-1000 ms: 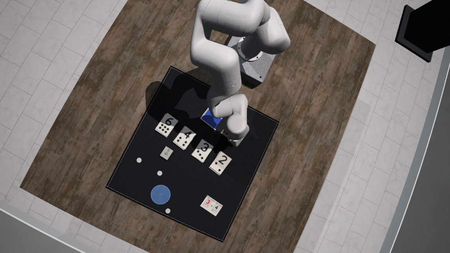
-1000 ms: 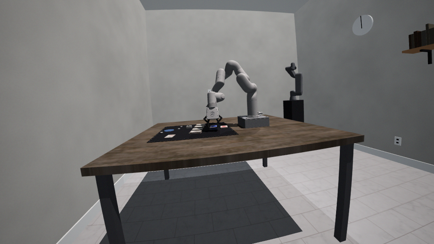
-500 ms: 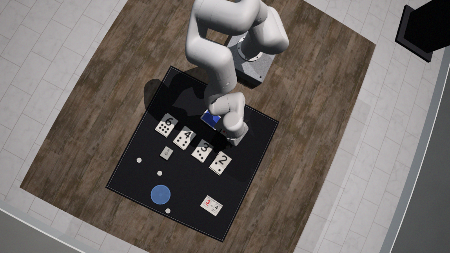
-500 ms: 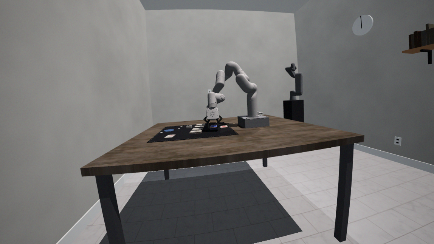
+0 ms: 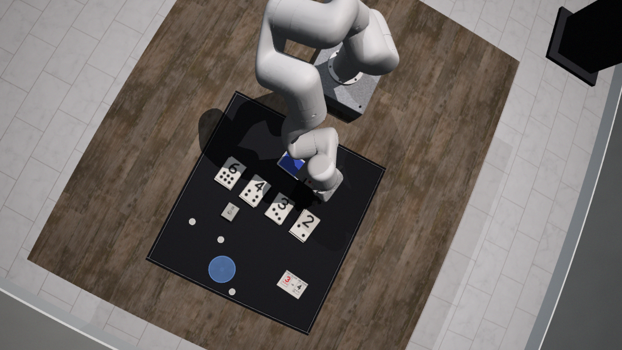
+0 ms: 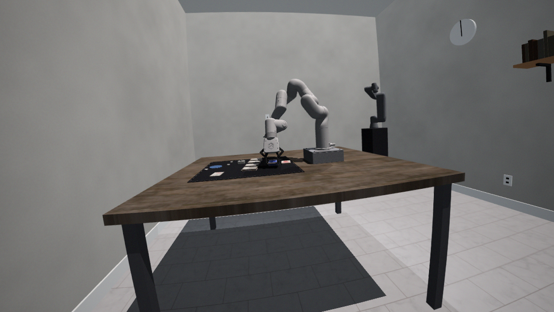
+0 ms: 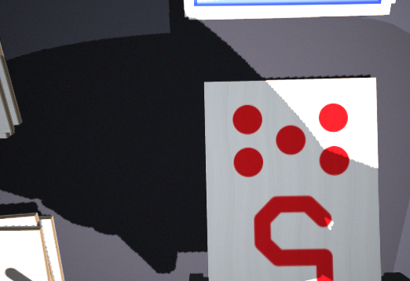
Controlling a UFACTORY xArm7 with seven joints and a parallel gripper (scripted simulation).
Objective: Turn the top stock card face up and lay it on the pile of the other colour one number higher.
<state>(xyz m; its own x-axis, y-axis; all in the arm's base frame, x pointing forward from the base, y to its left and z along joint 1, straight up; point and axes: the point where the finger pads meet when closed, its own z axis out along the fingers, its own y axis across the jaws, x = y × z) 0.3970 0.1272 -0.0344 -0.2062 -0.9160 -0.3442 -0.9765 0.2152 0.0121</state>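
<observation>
Right now my hand is 140 mm short of the black 2 card, 30 mm above it and 20 mm to the left of it. Also, from my hand: black 4 card (220 mm to the right, 110 mm ahead, 30 mm below); black 3 card (130 mm ahead, 120 mm to the right, 30 mm below); black mat (150 mm ahead, 140 mm to the right, 60 mm below).
</observation>
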